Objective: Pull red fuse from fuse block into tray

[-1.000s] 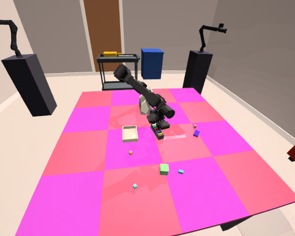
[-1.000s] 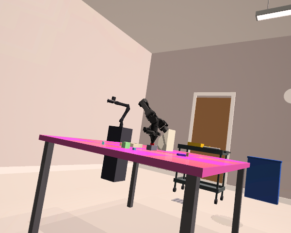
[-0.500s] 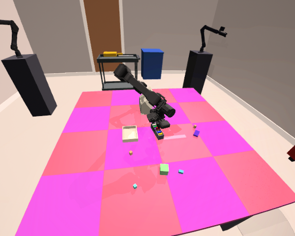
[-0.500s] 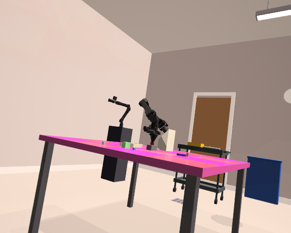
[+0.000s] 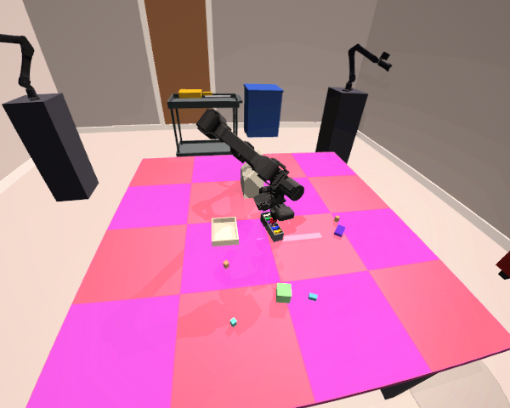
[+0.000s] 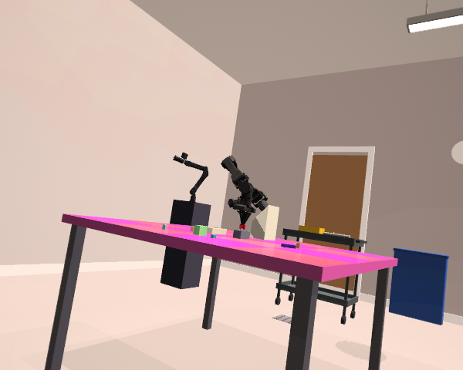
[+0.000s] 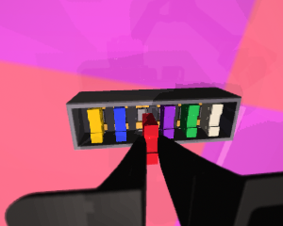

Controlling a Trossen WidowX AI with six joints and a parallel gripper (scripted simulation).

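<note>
Now: gripper tip 2 cm past the purple fuse and 4 cm above it. Round my gripper tip: blue fuse (2 cm ahead, 4 cm below); red fuse (1 cm below); green fuse (4 cm behind, 1 cm to the right, 4 cm below).
</note>
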